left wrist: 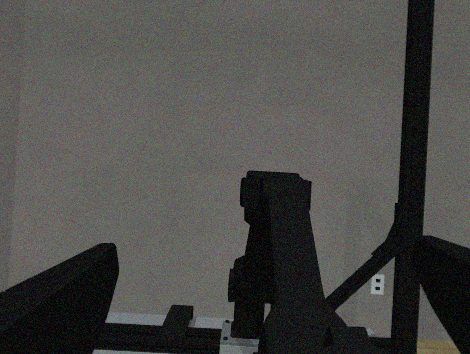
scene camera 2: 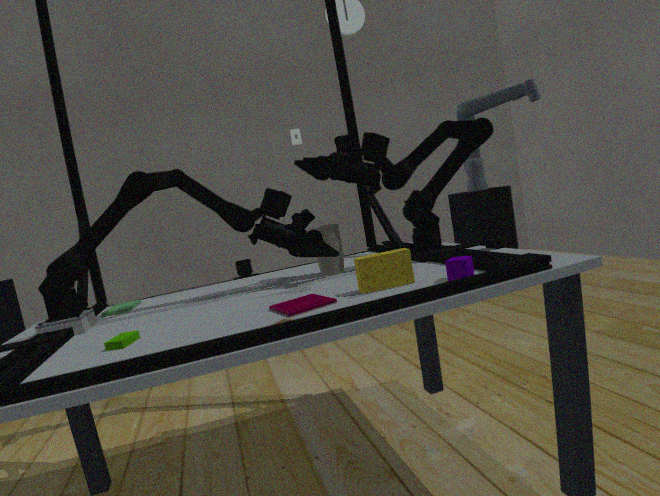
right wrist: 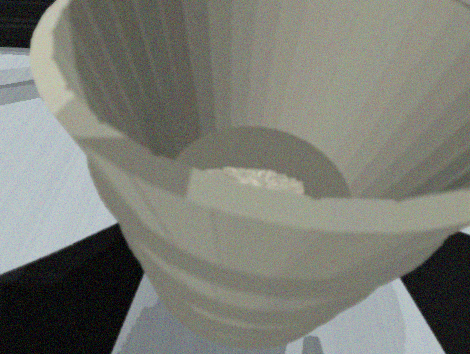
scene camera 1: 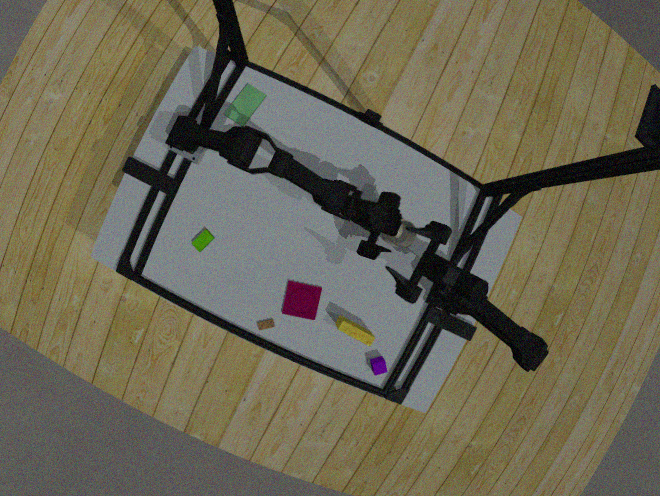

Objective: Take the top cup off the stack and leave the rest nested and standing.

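Pixels of known places: left gripper, between the fingertips: [left wrist: 265, 253] [scene camera 2: 298, 161] [scene camera 1: 396, 247]; right gripper, between the fingertips: [scene camera 2: 333, 255] [scene camera 1: 396, 236]; left arm's base, origin of its link: [scene camera 2: 429, 249]; right arm's base, origin of its link: [left wrist: 248, 331] [scene camera 2: 65, 317] [scene camera 1: 189, 140].
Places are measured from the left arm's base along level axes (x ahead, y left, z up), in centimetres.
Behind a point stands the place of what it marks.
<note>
The stack of nested beige cups [scene camera 1: 407, 235] [scene camera 2: 332, 235] stands upright on the grey table [scene camera 1: 244, 212] @[x 66.0, y 2.0, z -2.2 cm] [scene camera 2: 205, 320] @[x 58.7, y 10.6, z -2.1 cm], near its right end in scene camera 1. In the right wrist view the stack [right wrist: 255, 246] fills the picture, with its rim and inside very close. My right gripper [scene camera 1: 393, 236] @[x 23.4, y -9.1, z 2.7 cm] [scene camera 2: 328, 250] @[x 23.4, y -9.1, z 2.7 cm] is open and empty, low at the stack's side, with its fingers level with the cups. My left gripper [scene camera 1: 417, 256] [scene camera 2: 308, 164] @[x 29.5, y -4.4, z 27.7 cm] is open and empty, held high above the table beside the stack.
On the table lie a pale green block [scene camera 1: 246, 103] @[x 79.4, y -27.9, z -1.2 cm] [scene camera 2: 121, 308] @[x 79.1, y -23.4, z -1.1 cm], a lime block [scene camera 1: 202, 239] @[x 74.1, y 14.0, z -0.6 cm] [scene camera 2: 122, 340] @[x 73.5, y 17.3, z -0.8 cm], a flat magenta tile [scene camera 1: 301, 299] @[x 40.7, y 18.6, z -1.4 cm] [scene camera 2: 302, 303] @[x 40.6, y 19.8, z -1.3 cm], a small tan block [scene camera 1: 265, 323] @[x 47.7, y 29.5, z -1.3 cm], a yellow block [scene camera 1: 355, 330] @[x 23.8, y 19.9, z 4.8 cm] [scene camera 2: 383, 270] @[x 23.9, y 22.0, z 1.7 cm] and a purple cube [scene camera 1: 378, 365] @[x 11.7, y 28.1, z 1.8 cm] [scene camera 2: 459, 267] @[x 12.1, y 30.4, z 0.5 cm].
</note>
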